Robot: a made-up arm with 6 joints. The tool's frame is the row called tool. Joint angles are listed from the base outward.
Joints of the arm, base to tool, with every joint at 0 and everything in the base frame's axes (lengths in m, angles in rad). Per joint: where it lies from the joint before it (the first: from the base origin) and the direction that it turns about. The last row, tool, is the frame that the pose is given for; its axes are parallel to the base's.
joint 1: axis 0 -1 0 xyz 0 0 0.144
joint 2: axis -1 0 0 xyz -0.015 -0.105 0.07
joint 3: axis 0 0 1 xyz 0.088 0.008 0.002
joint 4: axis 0 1 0 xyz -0.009 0.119 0.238
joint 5: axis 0 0 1 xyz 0.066 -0.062 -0.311
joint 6: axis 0 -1 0 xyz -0.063 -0.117 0.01
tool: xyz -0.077 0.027 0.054
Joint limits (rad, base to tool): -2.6..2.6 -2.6..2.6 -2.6..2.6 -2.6..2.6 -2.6..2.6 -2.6..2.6
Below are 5 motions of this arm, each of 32 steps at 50 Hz.
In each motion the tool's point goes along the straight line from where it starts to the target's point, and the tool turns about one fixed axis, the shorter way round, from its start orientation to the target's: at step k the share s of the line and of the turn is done. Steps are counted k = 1, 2, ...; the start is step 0. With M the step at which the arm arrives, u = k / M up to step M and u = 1 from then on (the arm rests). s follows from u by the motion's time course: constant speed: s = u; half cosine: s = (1 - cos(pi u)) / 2; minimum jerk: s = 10 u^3 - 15 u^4 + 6 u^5.
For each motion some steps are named. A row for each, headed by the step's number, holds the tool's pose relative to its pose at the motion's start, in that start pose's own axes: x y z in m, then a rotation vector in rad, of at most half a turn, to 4 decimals.
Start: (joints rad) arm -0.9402 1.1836 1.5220 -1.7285 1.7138 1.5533
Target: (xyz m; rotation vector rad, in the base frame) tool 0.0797 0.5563 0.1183 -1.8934 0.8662 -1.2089
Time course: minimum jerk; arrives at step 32
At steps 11, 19, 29, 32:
11: 0.0123 -0.0346 -0.0097 0.0962 0.0595 0.0855
19: 0.0366 -0.1031 -0.0288 0.2865 0.1771 0.2547
29: 0.0541 -0.1524 -0.0426 0.4235 0.2618 0.3765
32: 0.0545 -0.1535 -0.0429 0.4265 0.2637 0.3792

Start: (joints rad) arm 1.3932 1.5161 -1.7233 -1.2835 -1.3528 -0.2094
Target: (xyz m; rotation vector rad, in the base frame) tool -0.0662 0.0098 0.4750 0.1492 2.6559 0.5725
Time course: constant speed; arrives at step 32
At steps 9, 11, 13, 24, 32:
9: -0.0365 -0.0114 0.0416 0.0397 0.2211 0.1043
11: -0.0446 -0.0139 0.0508 0.0486 0.2702 0.1275
13: -0.0527 -0.0165 0.0601 0.0574 0.3193 0.1506
24: -0.0973 -0.0304 0.1109 0.1059 0.5895 0.2781
32: -0.1297 -0.0406 0.1478 0.1412 0.7860 0.3708

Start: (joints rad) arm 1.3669 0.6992 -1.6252 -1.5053 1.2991 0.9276
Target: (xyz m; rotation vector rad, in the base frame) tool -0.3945 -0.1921 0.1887 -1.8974 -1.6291 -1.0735
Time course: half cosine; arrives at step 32
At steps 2, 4, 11, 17, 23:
2: 0.0001 0.0013 0.0003 0.0021 0.0036 -0.0031
4: 0.0005 0.0053 0.0012 0.0084 0.0141 -0.0125
11: 0.0034 0.0369 0.0084 0.0582 0.0980 -0.0866
17: 0.0070 0.0766 0.0174 0.1209 0.2036 -0.1800
23: 0.0104 0.1141 0.0259 0.1800 0.3031 -0.2679

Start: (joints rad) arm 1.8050 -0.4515 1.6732 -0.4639 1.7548 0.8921
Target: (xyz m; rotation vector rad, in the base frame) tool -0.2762 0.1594 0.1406 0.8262 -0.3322 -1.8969
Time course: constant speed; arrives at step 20
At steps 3, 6, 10, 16, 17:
3: 0.0076 -0.0060 -0.0036 0.0072 -0.0347 0.0232
6: 0.0152 -0.0119 -0.0073 0.0145 -0.0695 0.0465
10: 0.0253 -0.0199 -0.0121 0.0241 -0.1158 0.0775
16: 0.0404 -0.0318 -0.0194 0.0386 -0.1852 0.1239
17: 0.0430 -0.0338 -0.0207 0.0410 -0.1968 0.1317

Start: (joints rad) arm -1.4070 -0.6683 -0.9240 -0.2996 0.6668 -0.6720
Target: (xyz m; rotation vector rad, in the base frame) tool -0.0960 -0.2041 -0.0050 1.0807 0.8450 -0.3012
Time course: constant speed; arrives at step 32
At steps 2, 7, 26, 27, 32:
2: 0.0080 -0.0022 -0.0066 0.0233 -0.0415 0.0578
7: 0.0280 -0.0078 -0.0231 0.0816 -0.1451 0.2022
26: 0.1041 -0.0289 -0.0858 0.3029 -0.5389 0.7509
27: 0.1082 -0.0300 -0.0891 0.3146 -0.5597 0.7798
32: 0.1282 -0.0356 -0.1055 0.3729 -0.6633 0.9242

